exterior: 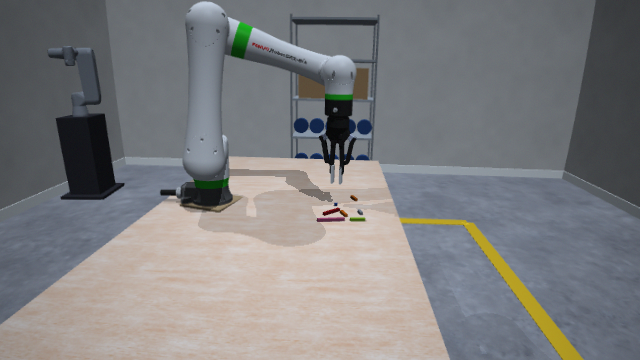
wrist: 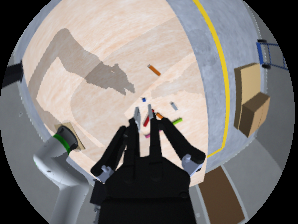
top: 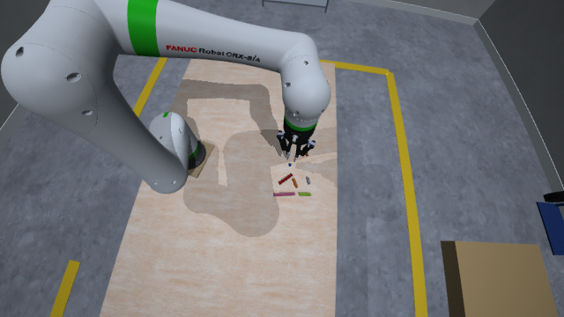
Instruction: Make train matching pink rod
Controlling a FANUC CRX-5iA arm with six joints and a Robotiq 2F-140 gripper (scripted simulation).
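The grey rod is 12 cm below my hand, 8 cm ahead of it and 7 cm to the right of it. Round my hand: pink rod: 13 cm to the right, 12 cm below, 3 cm behind; then blue rod: 12 cm below; then red rod: 12 cm below, 7 cm to the right, 2 cm behind.
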